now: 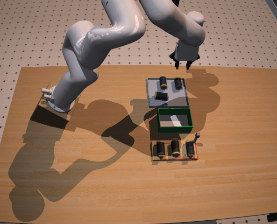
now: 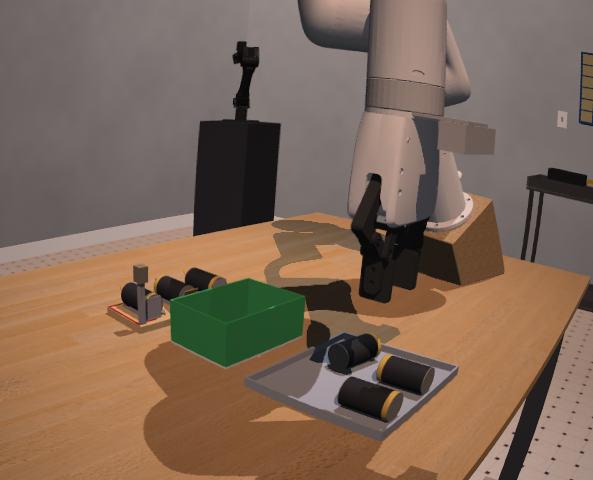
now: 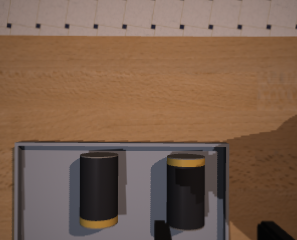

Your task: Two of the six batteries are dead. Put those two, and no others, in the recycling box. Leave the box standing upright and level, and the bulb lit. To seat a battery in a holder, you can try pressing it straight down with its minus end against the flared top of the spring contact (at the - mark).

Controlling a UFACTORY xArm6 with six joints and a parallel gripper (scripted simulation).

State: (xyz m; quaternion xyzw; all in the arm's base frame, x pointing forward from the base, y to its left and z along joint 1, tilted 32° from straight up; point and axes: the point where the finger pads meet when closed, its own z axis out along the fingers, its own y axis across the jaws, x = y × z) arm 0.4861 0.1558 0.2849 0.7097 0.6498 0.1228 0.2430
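Right now my hand is 220 mm to the left of the green recycling box, 140 mm above it and 80 mm past it. The rest, counted from my hand: grey tray: 150 mm below, 60 mm behind, 40 mm to the right.
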